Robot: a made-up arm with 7 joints. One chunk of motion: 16 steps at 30 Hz.
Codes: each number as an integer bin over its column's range. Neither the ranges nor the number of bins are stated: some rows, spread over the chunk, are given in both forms.
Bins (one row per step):
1: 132 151 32 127 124 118 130
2: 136 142 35 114 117 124 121
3: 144 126 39 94 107 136 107
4: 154 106 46 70 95 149 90
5: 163 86 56 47 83 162 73
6: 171 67 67 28 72 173 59
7: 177 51 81 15 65 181 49
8: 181 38 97 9 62 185 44
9: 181 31 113 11 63 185 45
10: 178 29 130 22 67 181 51
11: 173 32 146 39 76 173 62
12: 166 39 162 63 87 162 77
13: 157 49 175 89 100 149 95
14: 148 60 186 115 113 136 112
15: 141 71 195 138 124 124 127
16: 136 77 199 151 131 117 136
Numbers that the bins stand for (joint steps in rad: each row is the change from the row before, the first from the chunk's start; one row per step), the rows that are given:
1: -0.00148 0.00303 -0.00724 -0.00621 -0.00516 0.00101 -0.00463
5: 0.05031 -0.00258 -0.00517 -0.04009 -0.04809 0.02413 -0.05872
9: 0.08038 -0.00733 -0.00025 -0.05534 -0.06904 0.03622 -0.08529
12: 0.05532 -0.00664 0.00398 -0.03332 -0.04391 0.02413 -0.05493
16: 0.00520 -0.00336 0.00717 0.00395 0.00216 0.00048 0.00107
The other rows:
2: 0.00520 0.00225 -0.00698 -0.01172 -0.01249 0.00416 -0.01317
3: 0.01856 0.00087 -0.00664 -0.02019 -0.02296 0.01047 -0.02645
4: 0.03527 -0.00085 -0.00603 -0.03035 -0.03553 0.01730 -0.04259
6: 0.06367 -0.00422 -0.00422 -0.04814 -0.05961 0.02991 -0.07201
7: 0.07369 -0.00560 -0.00301 -0.05365 -0.06694 0.03411 -0.08150
8: 0.08038 -0.00672 -0.00163 -0.05619 -0.07008 0.03622 -0.08624
10: 0.07536 -0.00750 0.00122 -0.05068 -0.06485 0.03411 -0.07960
11: 0.06701 -0.00724 0.00260 -0.04348 -0.05542 0.02991 -0.06916
13: 0.04028 -0.00577 0.00510 -0.02231 -0.03029 0.01730 -0.03784
14: 0.02525 -0.00482 0.00605 -0.01129 -0.01668 0.01047 -0.02171
15: 0.01355 -0.00387 0.00682 -0.00155 -0.00516 0.00416 -0.00747

